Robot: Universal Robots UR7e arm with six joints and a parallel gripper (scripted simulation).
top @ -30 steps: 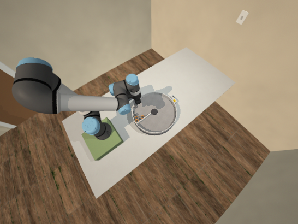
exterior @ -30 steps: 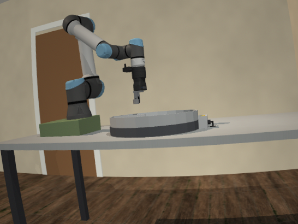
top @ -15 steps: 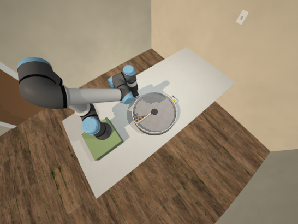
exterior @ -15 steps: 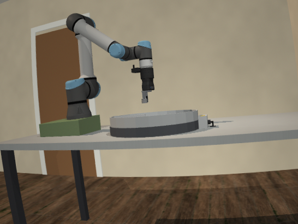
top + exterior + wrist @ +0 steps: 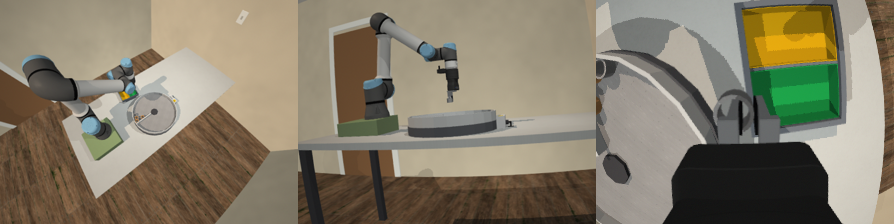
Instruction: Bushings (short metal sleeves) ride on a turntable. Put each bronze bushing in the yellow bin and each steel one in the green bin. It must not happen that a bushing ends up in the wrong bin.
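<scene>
Right now my hand is 130 mm above the yellow bin, 70 mm to the right of it and 20 mm past it. Round my hand: grey turntable (270 mm to the right, 110 mm below, 100 mm ahead).
</scene>
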